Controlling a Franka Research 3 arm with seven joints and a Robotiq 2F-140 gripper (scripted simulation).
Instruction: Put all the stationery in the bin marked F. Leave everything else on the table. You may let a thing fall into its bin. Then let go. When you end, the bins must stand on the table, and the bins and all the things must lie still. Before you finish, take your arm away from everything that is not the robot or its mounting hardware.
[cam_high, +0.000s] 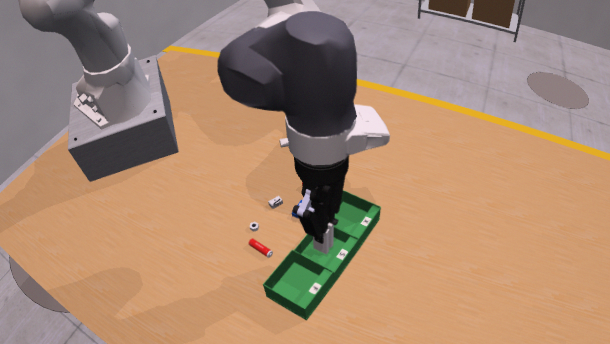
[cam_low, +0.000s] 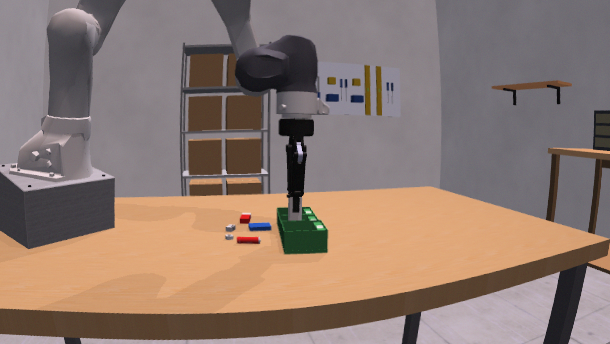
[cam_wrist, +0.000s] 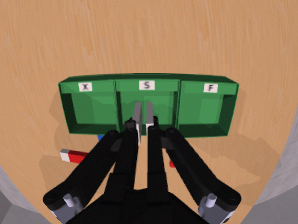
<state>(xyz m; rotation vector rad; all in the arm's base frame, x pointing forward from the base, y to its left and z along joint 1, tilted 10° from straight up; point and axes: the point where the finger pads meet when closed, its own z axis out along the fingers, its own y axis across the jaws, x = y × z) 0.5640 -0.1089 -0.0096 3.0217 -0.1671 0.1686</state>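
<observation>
Now: hand 30 mm above the green three-compartment bin and 10 mm short of it. From my hand the other things lie so: flat blue block (80 mm to the left, 70 mm behind, 50 mm below); red cylinder (110 mm behind, 50 mm below, 40 mm to the right); metal nut (150 mm behind, 50 mm below).
</observation>
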